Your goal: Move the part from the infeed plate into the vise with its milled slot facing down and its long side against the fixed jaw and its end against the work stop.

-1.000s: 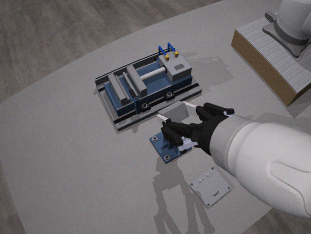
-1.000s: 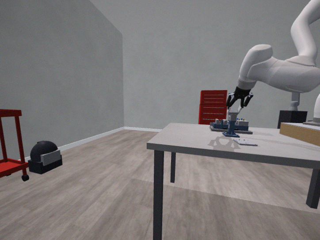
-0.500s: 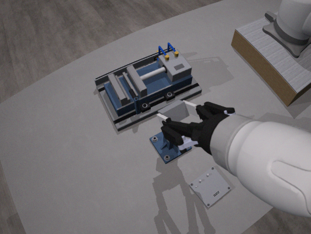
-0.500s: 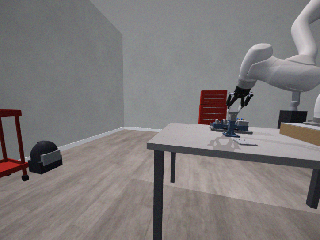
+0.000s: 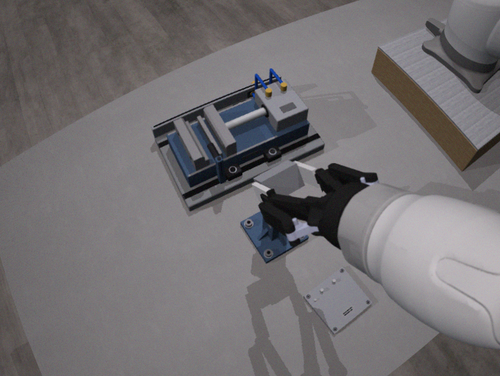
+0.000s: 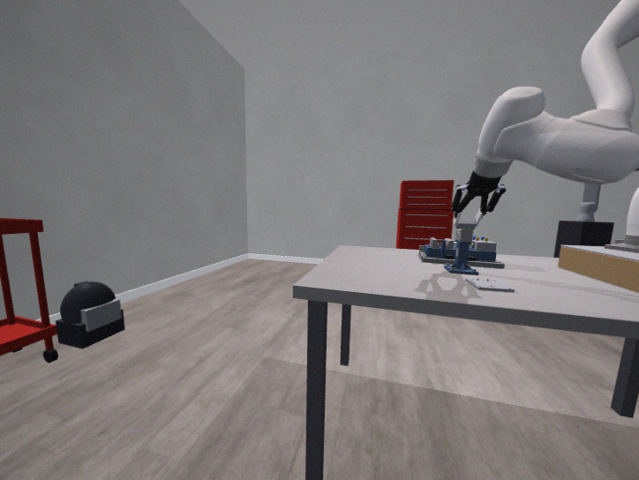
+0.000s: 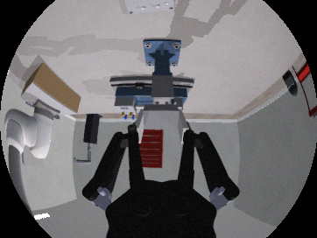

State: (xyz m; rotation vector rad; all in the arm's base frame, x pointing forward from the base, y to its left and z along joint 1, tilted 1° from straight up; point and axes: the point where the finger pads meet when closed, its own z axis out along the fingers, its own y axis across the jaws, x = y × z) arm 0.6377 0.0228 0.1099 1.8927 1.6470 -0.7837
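Right now the part is 20 mm to the right of my hand and 20 mm below it. Also, from my hand: work stop 170 mm to the right, 110 mm below, 10 mm ahead; moving jaw 210 mm to the right, 120 mm below, 30 mm behind; blue post 150 mm to the right, 140 mm below, 20 mm ahead.
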